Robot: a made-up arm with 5 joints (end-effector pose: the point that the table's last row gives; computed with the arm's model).
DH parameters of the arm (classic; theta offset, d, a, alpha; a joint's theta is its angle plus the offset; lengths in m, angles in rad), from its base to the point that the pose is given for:
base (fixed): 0 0.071 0 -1.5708
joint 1: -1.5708 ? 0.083 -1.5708
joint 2: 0 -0.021 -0.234 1.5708
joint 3: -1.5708 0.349 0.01 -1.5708
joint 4: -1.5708 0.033 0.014 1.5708
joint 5: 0 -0.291 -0.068 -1.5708
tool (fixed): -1.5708 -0.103 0 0
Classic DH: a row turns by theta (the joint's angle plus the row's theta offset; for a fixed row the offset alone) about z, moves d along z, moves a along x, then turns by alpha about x.
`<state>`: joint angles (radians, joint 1 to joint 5).
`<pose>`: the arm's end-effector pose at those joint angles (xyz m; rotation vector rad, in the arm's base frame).
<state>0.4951 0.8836 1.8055 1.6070 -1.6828</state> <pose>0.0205 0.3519 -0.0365 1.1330 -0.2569 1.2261</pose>
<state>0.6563 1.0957 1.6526 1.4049 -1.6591</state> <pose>0.0711 0.3099 0.0215 1.1156 -0.2271 1.1150</pose>
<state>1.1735 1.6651 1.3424 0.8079 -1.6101</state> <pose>0.1732 0.1086 0.0921 1.1313 0.2314 0.6725</pose>
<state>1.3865 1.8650 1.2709 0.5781 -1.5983</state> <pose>0.1967 0.0232 0.0901 1.1767 0.4981 0.5003</pose>
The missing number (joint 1, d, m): 0.051
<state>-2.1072 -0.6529 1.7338 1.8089 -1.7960</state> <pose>0.1911 -0.1139 0.2764 -1.6779 -1.3545 0.4630</pose>
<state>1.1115 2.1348 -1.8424 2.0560 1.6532</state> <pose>0.2010 0.2100 0.1709 1.4237 -0.3410 0.1610</pose>
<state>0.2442 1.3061 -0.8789 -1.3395 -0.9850</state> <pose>-0.0189 0.5517 0.6697 0.7074 1.0435 -1.3339</pose>
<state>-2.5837 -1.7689 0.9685 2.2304 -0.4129</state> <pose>-0.0739 -0.4248 0.1158 -1.1079 -0.7512 -0.0247</pose>
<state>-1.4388 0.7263 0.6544 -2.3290 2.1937</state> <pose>-0.0765 0.6519 0.3152 -2.2177 1.7688 0.9821</pose>
